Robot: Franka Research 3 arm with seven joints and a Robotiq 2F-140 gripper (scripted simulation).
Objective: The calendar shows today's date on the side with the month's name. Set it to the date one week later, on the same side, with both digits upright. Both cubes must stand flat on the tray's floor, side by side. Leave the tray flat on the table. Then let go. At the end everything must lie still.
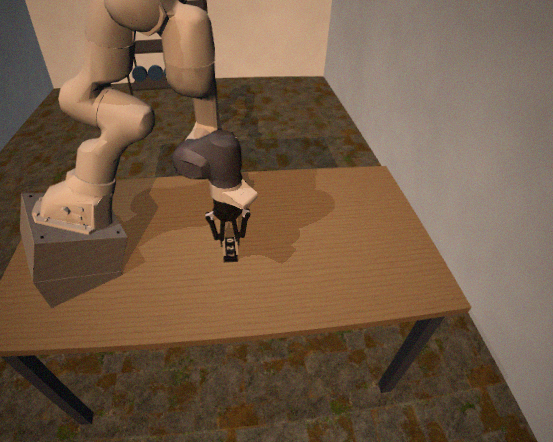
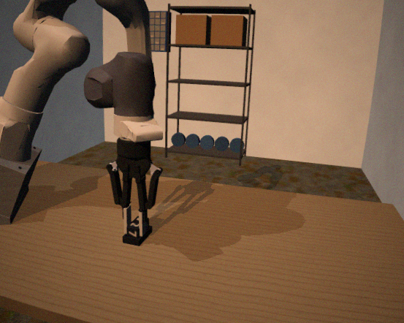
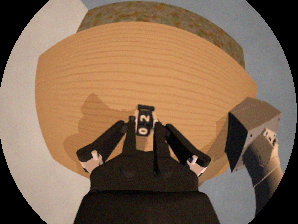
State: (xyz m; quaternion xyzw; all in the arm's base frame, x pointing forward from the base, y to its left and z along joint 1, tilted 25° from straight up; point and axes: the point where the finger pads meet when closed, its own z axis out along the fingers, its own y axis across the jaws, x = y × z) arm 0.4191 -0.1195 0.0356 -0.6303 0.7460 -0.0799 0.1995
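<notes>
Now: the cube 30 mm below my hand. Also, from my hand: black calendar tray: 40 mm below, 20 mm to the left.
</notes>
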